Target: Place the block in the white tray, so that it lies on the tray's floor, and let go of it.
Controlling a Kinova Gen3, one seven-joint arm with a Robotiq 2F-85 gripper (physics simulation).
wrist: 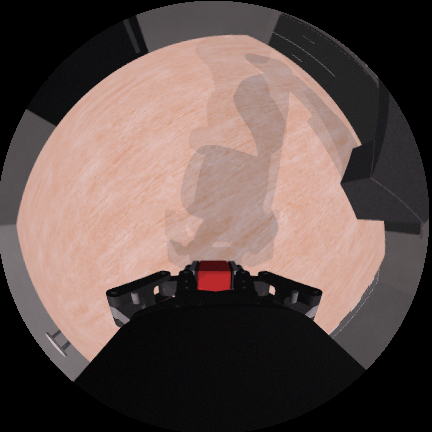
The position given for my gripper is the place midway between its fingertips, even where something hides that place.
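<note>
I can see my gripper (213, 268) here, and I can see a red block (214, 275) as well.
</note>
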